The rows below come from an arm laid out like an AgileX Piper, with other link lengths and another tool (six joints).
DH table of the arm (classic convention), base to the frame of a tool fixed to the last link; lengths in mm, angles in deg. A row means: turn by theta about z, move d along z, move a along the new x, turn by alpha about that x. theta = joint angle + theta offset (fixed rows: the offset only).
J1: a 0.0, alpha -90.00, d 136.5, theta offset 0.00
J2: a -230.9, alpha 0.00, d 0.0, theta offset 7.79
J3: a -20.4, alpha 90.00, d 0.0, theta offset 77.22
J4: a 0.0, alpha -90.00, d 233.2, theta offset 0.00
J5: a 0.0, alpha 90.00, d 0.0, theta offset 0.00
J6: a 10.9, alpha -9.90, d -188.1, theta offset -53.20
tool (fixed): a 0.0, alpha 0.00, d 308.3, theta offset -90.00
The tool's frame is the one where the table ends.
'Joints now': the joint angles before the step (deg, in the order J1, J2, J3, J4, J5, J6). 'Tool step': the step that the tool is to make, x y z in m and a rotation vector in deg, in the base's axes. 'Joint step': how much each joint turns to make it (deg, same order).
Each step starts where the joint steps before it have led.
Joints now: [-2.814, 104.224, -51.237, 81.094, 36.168, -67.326]
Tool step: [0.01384, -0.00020, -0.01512, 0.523, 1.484, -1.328]
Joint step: [0.000, 5.491, -3.320, 2.107, -0.616, -0.999]
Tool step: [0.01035, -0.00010, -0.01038, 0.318, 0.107, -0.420]
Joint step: [0.001, 3.790, -2.604, 2.004, -0.132, -1.818]
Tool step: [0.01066, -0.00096, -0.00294, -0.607, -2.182, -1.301]
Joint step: [0.114, 1.406, -1.562, 3.654, -1.381, -3.484]
